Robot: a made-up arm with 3 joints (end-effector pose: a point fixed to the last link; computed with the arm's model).
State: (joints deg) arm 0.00 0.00 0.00
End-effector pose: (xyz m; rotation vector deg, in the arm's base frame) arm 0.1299 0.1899 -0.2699 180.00 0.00 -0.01
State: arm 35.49 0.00 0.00
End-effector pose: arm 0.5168 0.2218 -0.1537 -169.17 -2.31 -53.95
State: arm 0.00 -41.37 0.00
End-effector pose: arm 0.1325 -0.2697 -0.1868 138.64 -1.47 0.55
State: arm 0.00 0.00 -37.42
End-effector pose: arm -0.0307 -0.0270 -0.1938 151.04 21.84 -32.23
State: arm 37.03 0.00 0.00
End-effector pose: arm 0.5313 0.2233 -0.1434 -168.34 -2.41 -56.18
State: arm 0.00 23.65 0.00
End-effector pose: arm 0.1244 0.4407 -0.1673 -156.36 -0.92 0.36
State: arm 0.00 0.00 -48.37
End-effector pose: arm -0.0572 -0.0883 -0.1437 141.15 27.06 -39.94
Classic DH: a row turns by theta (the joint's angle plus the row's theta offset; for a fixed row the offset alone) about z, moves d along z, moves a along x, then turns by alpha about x. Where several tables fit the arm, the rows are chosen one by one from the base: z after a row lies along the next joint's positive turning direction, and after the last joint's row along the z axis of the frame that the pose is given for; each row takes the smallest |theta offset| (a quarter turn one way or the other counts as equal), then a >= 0, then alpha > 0; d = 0 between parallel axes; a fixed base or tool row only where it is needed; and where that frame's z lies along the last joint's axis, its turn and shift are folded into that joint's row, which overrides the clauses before.
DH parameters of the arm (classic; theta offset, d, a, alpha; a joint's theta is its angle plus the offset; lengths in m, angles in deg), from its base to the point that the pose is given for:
base (fixed): 3.98 0.403 0.1552 87.55
joint 1: -88.54 -0.0606 0.0192 -86.57
joint 2: 37.28 -0.0338 0.2015 50.97
joint 3: 65 0.0038 0.0097 64.73
tool (fixed): 45.84 0.4834 0 0

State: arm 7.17 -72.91 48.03
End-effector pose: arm 0.4631 -0.3302 -0.0221 130.02 -3.12 56.27
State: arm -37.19 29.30 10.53
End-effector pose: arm -0.1185 0.5189 -0.0355 -142.84 23.87 39.74
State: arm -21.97 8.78 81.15
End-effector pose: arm 0.4121 0.4115 -0.0114 -114.50 57.00 -36.07
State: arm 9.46 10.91 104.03
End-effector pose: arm 0.5964 0.3518 0.3550 -69.51 44.27 -66.48
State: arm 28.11 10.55 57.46
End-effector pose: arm 0.5940 0.4880 0.1840 -105.81 17.61 -66.39
